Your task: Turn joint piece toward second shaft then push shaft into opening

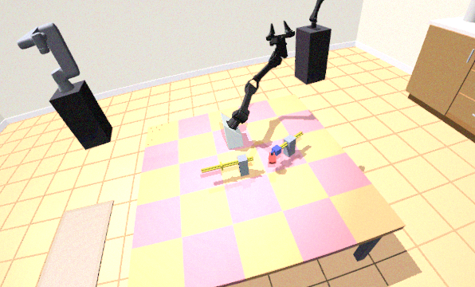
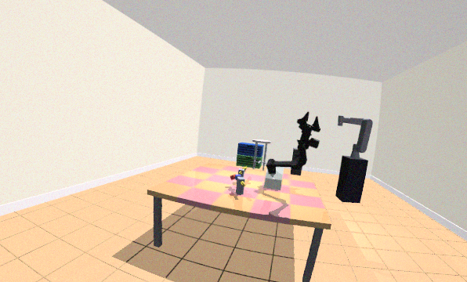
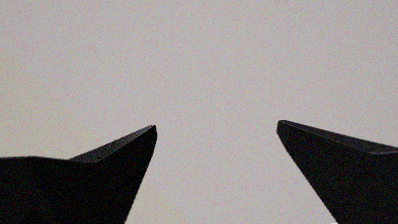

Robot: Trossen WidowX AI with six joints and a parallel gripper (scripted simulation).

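Now: the dark red joint piece 520 mm ahead of my gripper tip, 320 mm to the right of it and 580 mm below it.
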